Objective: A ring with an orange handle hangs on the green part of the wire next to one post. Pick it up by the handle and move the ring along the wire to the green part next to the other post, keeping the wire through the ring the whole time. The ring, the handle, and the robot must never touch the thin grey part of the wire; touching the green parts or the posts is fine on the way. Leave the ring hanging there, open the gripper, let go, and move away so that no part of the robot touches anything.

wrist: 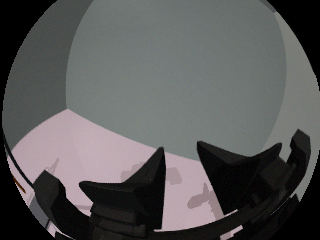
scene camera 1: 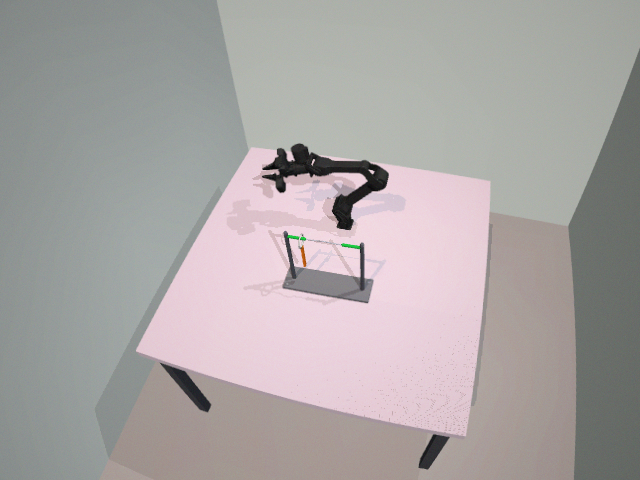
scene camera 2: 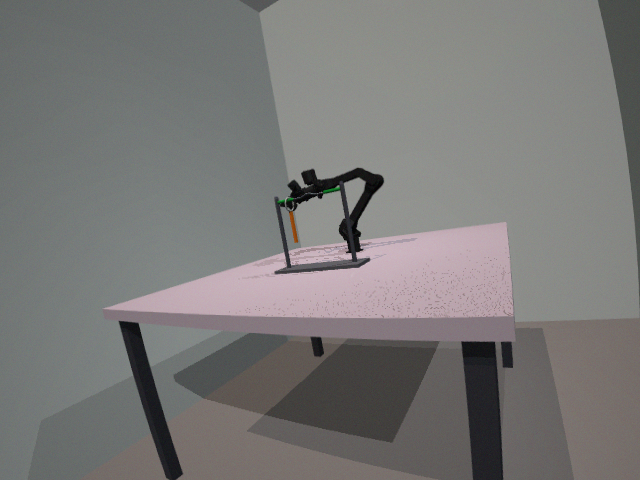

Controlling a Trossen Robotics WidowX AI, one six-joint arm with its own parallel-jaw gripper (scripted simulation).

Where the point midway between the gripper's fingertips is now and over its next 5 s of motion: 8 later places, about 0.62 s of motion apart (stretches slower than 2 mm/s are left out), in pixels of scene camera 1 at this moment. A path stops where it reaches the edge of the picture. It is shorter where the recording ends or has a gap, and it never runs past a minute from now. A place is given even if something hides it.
The gripper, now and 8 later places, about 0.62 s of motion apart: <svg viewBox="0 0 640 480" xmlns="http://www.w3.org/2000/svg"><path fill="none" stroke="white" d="M262 172L282 226L309 251L306 254L306 257L303 262L302 269L302 271L301 269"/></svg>
